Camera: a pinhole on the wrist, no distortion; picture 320 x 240 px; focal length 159.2 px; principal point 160.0 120.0 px. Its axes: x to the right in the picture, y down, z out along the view. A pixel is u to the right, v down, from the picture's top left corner.
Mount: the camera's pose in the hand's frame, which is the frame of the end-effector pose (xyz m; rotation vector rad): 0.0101 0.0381 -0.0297 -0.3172 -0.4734 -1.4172
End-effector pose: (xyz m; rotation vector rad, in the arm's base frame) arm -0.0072 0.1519 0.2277 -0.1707 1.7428 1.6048
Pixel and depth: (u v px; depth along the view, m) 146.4 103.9 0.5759
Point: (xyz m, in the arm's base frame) 0.0724 0.5756 0.6113
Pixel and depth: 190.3 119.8 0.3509
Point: 0.0603 0.4494 0.3847
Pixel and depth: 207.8 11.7 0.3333
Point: 0.2479 0.3400 0.4588
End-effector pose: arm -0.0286 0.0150 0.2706 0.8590 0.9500 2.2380
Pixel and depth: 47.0 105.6 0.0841
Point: -0.0412 -0.0655 0.3727
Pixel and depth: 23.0 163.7 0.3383
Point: -0.0692 -0.1862 0.7087
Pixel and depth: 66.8 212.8 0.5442
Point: -0.0981 -0.0697 0.9900
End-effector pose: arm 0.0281 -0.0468 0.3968 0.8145 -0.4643 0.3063
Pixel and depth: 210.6 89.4 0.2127
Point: -0.1005 -0.1410 0.5289
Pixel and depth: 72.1 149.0 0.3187
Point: -0.1590 0.0601 0.7199
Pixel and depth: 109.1 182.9 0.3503
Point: -0.0948 -0.0007 0.7811
